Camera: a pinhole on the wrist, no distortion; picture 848 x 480 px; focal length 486.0 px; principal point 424.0 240.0 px. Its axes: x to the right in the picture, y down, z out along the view. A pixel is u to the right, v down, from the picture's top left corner.
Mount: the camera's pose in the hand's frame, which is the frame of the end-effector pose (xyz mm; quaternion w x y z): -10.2 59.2 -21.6 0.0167 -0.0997 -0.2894 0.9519
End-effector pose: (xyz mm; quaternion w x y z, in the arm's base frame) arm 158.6 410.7 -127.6 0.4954 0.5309 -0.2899 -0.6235
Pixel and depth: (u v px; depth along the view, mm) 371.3 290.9 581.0
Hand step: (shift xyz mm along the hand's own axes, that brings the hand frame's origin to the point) -62.8 -315.2 428.2
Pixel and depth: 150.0 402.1 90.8
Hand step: 22.6 -20.3 44.6
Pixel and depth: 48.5 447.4 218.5
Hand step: 114.0 -153.1 134.7
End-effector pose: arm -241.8 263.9 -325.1 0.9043 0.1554 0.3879 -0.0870
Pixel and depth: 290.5 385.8 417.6
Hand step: 22.1 -284.0 269.0
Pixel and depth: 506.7 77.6 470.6
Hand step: -186.6 -60.5 433.6
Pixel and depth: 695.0 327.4 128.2
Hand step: -105.2 -23.8 56.9
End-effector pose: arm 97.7 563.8 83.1 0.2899 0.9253 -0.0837 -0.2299
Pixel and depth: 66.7 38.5 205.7
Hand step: 94.7 4.0 220.1
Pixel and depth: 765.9 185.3 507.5
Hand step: -462.6 -139.2 358.2
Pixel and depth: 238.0 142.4 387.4
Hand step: 55.7 -101.5 363.0
